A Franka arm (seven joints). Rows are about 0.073 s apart.
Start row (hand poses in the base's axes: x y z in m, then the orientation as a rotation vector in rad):
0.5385, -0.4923, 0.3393, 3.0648, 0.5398, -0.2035
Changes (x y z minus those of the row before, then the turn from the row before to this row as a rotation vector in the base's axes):
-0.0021, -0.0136, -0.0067, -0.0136, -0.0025, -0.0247
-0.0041, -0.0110, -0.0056, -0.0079, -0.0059, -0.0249
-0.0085, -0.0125, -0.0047, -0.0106, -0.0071, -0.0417
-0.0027, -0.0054, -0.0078, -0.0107, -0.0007, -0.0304
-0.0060, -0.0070, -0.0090, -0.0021, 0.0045, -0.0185
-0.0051, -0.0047, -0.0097, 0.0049, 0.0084, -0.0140
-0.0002, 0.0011, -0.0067, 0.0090, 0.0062, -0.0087
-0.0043, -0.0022, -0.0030, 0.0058, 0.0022, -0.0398
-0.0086, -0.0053, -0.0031, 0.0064, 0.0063, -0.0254
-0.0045, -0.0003, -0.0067, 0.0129, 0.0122, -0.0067
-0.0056, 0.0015, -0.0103, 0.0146, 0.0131, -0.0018
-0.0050, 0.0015, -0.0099, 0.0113, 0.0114, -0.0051
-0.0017, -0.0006, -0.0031, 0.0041, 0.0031, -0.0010
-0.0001, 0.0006, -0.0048, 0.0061, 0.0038, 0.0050
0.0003, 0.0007, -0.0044, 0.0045, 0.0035, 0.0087
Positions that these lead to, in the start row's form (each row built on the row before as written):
0.5364, -0.5059, 0.3326, 3.0594, 0.4986, -0.2030
0.5323, -0.5169, 0.3270, 3.0589, 0.4585, -0.1962
0.5238, -0.5294, 0.3223, 3.0596, 0.3923, -0.1886
0.5211, -0.5348, 0.3145, 3.0564, 0.3438, -0.1903
0.5151, -0.5418, 0.3055, 3.0585, 0.3155, -0.1984
0.5100, -0.5465, 0.2958, 3.0663, 0.2956, -0.2116
0.5098, -0.5454, 0.2891, 3.0769, 0.2844, -0.2208
0.5055, -0.5476, 0.2861, 3.0904, 0.2244, -0.2253
0.4969, -0.5529, 0.2830, 3.1009, 0.1865, -0.2356
0.4924, -0.5532, 0.2763, 3.1140, 0.1787, -0.2546
0.4868, -0.5517, 0.2660, -3.1211, -0.1784, 0.2745
0.4818, -0.5502, 0.2561, -3.1077, -0.1713, 0.2901
0.4801, -0.5508, 0.2530, -3.1030, -0.1701, 0.2941
0.4800, -0.5502, 0.2482, -3.0962, -0.1784, 0.2990
0.4803, -0.5495, 0.2438, -3.0910, -0.1922, 0.3038

